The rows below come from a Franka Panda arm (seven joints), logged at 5 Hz.
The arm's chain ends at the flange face. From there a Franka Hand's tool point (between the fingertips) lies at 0.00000 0.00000 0.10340 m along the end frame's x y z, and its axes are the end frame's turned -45 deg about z.
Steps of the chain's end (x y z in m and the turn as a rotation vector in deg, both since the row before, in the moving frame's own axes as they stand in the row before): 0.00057, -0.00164, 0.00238, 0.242, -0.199, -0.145; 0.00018, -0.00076, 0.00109, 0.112, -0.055, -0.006; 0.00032, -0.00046, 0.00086, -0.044, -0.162, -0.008; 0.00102, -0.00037, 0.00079, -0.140, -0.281, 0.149; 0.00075, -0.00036, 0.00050, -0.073, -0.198, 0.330; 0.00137, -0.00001, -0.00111, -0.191, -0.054, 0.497; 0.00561, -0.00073, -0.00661, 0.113, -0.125, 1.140; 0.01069, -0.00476, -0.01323, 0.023, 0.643, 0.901; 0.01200, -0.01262, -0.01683, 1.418, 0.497, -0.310; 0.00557, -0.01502, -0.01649, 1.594, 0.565, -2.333; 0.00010, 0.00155, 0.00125, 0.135, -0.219, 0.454; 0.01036, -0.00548, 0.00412, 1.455, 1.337, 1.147
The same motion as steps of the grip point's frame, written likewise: 0.00162, -0.00132, 0.00238, 0.312, 0.030, -0.145; 0.00074, -0.00062, 0.00109, 0.118, 0.040, -0.006; 0.00029, -0.00025, 0.00086, 0.083, -0.146, -0.008; 0.00045, 0.00028, 0.00079, 0.100, -0.298, 0.149; 0.00044, 0.00012, 0.00050, 0.088, -0.192, 0.330; 0.00066, 0.00114, -0.00111, -0.097, -0.173, 0.497; 0.00447, 0.00315, -0.00661, 0.168, -0.008, 1.140; 0.01177, 0.00499, -0.01324, -0.438, 0.471, 0.901; 0.01985, -0.00162, -0.01687, 0.651, 1.354, -0.310; 0.01729, -0.00805, -0.01654, 0.728, 1.527, -2.333; -0.00113, 0.00071, 0.00125, 0.250, -0.059, 0.454; 0.01476, 0.00334, 0.00406, 0.083, 1.974, 1.147
